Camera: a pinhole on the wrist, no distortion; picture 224 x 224 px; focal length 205.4 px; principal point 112.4 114.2 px. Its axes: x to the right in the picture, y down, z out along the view. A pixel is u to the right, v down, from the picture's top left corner.
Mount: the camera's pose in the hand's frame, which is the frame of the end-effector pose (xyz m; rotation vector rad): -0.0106 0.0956 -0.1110 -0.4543 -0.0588 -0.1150
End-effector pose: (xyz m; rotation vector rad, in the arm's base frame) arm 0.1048 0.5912 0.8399 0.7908 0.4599 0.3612
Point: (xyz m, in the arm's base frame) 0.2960 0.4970 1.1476
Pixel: 151 42
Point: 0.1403 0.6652 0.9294
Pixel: 210 49
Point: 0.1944 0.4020 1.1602
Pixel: 89 14
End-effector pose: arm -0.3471 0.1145 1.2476 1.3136 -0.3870 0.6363
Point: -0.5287 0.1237 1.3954
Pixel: 61 191
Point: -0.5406 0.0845 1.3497
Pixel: 19 133
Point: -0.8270 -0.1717 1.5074
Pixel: 11 161
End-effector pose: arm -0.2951 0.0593 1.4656 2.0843 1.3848 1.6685
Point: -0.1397 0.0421 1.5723
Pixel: 192 97
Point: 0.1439 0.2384 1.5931
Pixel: 211 82
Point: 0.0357 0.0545 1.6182
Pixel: 174 134
